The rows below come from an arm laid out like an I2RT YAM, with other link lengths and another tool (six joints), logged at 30 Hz.
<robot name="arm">
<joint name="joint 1" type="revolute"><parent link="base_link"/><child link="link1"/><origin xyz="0 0 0.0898"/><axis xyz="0 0 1"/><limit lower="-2.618" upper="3.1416"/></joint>
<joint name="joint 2" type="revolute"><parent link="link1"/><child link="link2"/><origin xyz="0.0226 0.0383 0.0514"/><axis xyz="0 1 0"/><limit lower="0" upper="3.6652"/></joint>
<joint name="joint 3" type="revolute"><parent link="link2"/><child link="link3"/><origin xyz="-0.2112 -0.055 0"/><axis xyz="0 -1 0"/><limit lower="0" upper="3.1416"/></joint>
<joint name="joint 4" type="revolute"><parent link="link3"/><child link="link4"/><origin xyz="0.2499 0.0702 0.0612"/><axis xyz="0 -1 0"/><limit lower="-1.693" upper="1.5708"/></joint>
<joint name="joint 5" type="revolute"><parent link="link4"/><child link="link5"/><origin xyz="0.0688 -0.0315 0.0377"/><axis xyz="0 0 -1"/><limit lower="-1.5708" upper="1.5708"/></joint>
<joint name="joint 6" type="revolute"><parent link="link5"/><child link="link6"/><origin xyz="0.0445 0 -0.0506"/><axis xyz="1 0 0"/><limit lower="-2.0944" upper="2.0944"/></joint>
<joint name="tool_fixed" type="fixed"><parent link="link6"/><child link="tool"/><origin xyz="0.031 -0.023 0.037" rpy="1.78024 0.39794 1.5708"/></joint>
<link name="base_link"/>
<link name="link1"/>
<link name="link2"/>
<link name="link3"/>
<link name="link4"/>
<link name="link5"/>
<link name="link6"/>
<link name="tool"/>
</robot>
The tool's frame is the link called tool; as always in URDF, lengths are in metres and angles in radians.
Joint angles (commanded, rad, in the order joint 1, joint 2, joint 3, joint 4, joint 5, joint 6), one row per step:
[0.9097, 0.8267, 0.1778, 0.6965, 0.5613, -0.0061]
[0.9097, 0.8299, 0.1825, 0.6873, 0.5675, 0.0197]
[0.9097, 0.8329, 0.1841, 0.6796, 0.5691, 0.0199]
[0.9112, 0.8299, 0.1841, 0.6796, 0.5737, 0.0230]
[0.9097, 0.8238, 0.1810, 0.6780, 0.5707, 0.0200]
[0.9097, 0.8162, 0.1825, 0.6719, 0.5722, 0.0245]
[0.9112, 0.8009, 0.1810, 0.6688, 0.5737, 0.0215]
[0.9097, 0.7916, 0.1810, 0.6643, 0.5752, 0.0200]
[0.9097, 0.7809, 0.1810, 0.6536, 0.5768, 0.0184]
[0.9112, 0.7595, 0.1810, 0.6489, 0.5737, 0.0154]
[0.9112, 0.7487, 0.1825, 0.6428, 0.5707, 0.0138]
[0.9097, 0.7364, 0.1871, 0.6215, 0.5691, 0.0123]
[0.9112, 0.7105, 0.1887, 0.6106, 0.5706, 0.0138]
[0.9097, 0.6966, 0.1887, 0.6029, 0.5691, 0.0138]
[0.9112, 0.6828, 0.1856, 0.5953, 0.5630, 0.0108]
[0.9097, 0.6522, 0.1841, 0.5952, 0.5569, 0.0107]
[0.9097, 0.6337, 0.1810, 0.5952, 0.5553, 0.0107]
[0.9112, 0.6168, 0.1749, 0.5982, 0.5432, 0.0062]
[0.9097, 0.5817, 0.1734, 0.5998, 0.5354, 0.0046]
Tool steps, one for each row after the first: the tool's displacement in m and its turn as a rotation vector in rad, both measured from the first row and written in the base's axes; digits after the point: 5 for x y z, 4 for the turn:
[0.00090, -0.00067, -0.00074, 0.0184, 0.0137, -0.0052]
[0.00126, -0.00035, -0.00174, 0.0114, 0.0193, -0.0069]
[0.00092, -0.00075, -0.00118, 0.0168, 0.0186, -0.0099]
[0.00070, -0.00121, -0.00110, 0.0150, 0.0167, -0.0085]
[0.00054, -0.00176, 0.00021, 0.0217, 0.0164, -0.0098]
[-0.00053, -0.00255, 0.00260, 0.0274, 0.0089, -0.0098]
[-0.00072, -0.00340, 0.00405, 0.0298, 0.0055, -0.0128]
[-0.00111, -0.00396, 0.00506, 0.0284, 0.0050, -0.0144]
[-0.00249, -0.00477, 0.00904, 0.0387, -0.0062, -0.0098]
[-0.00297, -0.00505, 0.01115, 0.0420, -0.0106, -0.0068]
[-0.00292, -0.00534, 0.01289, 0.0370, -0.0085, -0.0069]
[-0.00442, -0.00692, 0.01746, 0.0516, -0.0181, -0.0066]
[-0.00490, -0.00796, 0.01940, 0.0565, -0.0220, -0.0066]
[-0.00596, -0.00811, 0.02029, 0.0558, -0.0251, 0.0008]
[-0.00777, -0.01047, 0.02591, 0.0783, -0.0434, 0.0056]
[-0.00906, -0.01200, 0.02845, 0.0903, -0.0530, 0.0073]
[-0.01070, -0.01232, 0.03011, 0.0962, -0.0639, 0.0206]
[-0.01311, -0.01519, 0.03667, 0.1217, -0.0870, 0.0268]

